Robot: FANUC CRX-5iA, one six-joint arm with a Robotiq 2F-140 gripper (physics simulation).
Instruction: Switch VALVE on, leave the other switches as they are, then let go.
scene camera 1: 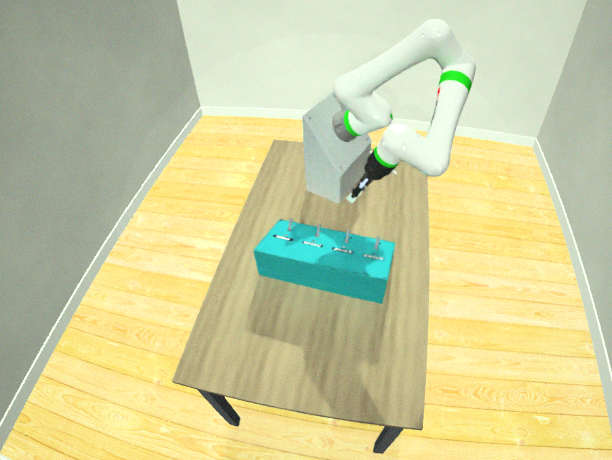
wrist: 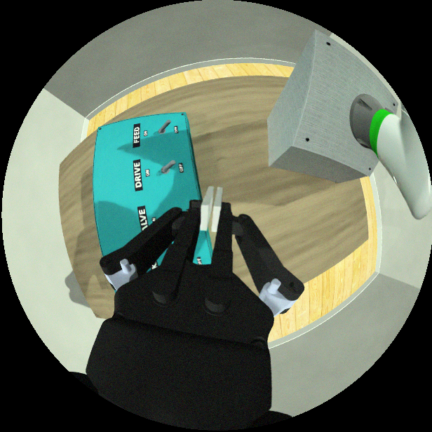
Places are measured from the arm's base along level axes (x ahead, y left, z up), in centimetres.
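Pixels of known places: gripper, between the fingertips: [scene camera 1: 350, 199]; arm's base, origin of its link: [scene camera 1: 344, 126].
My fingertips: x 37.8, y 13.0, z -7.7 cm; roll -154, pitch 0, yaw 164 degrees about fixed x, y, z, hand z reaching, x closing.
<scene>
For each thing: its top centre in the pictures, then the offset to it from my fingertips. Level surfaces: height alone.
- VALVE lever, centre of its top: [scene camera 1: 347, 232] dx +9.0, dy +1.7, dz -9.1 cm
- FEED lever, centre of its top: [scene camera 1: 289, 220] dx +9.7, dy -22.3, dz -9.1 cm
- DRIVE lever, centre of its top: [scene camera 1: 318, 226] dx +9.3, dy -10.3, dz -9.1 cm
- fourth lever, centre of its top: [scene camera 1: 378, 238] dx +8.6, dy +13.6, dz -9.1 cm
- wooden table, height of its surface: dz -21.8 cm
The teal switch box [scene camera 1: 320, 285] [wrist: 112, 175] stands on the table. The VALVE lever [scene camera 1: 347, 236] is third from the left in the scene view and leans towards the robot base, like its neighbours; in the wrist view the fingers hide it, and its label [wrist: 142, 219] shows partly. The FEED lever [scene camera 1: 290, 225] [wrist: 164, 127] and DRIVE lever [scene camera 1: 318, 230] [wrist: 168, 167] lean to OFF. The fourth lever [scene camera 1: 377, 243] is hidden in the wrist view. My gripper [scene camera 1: 353, 198] [wrist: 214, 196] is shut, with a thin gap and no lever between its pads, above and behind the box on the base side.
The grey robot pedestal [scene camera 1: 325, 155] [wrist: 310, 105] stands at the back of the wooden table [scene camera 1: 225, 350] [wrist: 300, 220], behind the box. The white arm [scene camera 1: 452, 115] [wrist: 407, 165] arches over the table's back right. Grey walls surround the wooden floor.
</scene>
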